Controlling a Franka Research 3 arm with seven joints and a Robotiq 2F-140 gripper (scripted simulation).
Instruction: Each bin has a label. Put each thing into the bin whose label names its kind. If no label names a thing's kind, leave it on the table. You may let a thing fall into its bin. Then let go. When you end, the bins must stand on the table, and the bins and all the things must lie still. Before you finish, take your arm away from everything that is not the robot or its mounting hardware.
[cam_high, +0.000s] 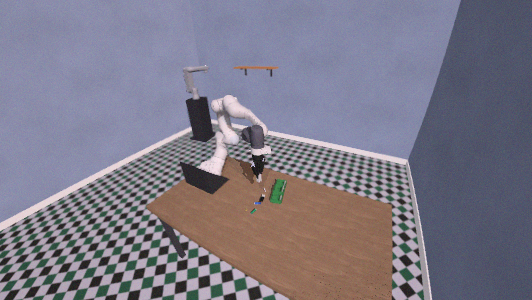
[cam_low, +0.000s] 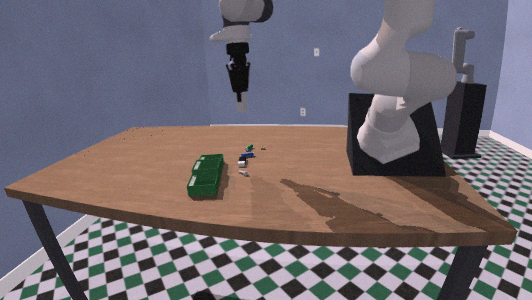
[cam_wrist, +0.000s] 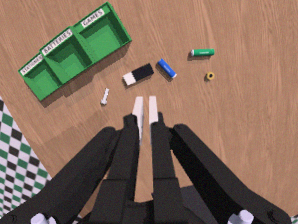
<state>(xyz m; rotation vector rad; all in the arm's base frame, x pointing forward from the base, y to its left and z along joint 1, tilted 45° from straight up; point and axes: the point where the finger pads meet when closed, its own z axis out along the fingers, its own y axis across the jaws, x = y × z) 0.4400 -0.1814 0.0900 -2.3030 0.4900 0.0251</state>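
My gripper is now 11 cm short of the joined green bins, 13 cm to the right of it and 20 cm above it. The rest, counted from my hand: grey piece: 1 cm behind, 12 cm to the left, 22 cm below; then black-and-white block: 1 cm ahead, 2 cm to the left, 22 cm below; then blue cylinder: 5 cm to the right, 21 cm below.
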